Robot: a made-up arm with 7 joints.
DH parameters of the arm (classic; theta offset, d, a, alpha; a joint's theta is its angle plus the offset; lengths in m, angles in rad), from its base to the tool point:
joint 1: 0 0.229 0 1.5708
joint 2: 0 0.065 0 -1.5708
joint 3: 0 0.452 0.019 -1.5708
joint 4: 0 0.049 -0.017 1.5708
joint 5: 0 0.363 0 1.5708
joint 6: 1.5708 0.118 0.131 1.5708
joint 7: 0 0.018 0 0
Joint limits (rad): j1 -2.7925..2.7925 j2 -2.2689..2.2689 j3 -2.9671..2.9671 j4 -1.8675..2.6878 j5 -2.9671..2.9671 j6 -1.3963..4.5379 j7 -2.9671..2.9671
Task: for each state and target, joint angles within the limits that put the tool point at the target. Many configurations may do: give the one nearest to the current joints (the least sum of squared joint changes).
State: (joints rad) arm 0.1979 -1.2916 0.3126 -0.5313 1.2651 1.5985 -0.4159
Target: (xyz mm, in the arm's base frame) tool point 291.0 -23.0 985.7
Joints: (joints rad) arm 0.4529 -0.6360 -0.1097 -0.8348 1.2557 1.4635 -0.4159
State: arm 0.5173 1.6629 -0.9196 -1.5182 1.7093 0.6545 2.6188
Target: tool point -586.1 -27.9 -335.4
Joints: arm 0.4073 2.0247 -0.7774 -1.1657 1.7137 0.6053 2.6188
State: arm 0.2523 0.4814 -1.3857 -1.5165 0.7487 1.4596 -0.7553
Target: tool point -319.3 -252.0 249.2
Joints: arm 0.9256 0.7056 -0.8939 -1.8675 0.4950 1.6662 -0.7553
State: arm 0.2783 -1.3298 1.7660 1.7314 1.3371 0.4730 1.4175
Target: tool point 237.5 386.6 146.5
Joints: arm 0.0244 -1.4595 1.4172 1.8645 1.2834 0.5893 1.4175
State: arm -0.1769 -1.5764 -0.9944 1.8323 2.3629 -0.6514 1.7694
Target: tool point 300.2 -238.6 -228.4
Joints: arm -0.0255 -1.5630 -0.7713 1.9094 2.3418 -0.6989 1.7694
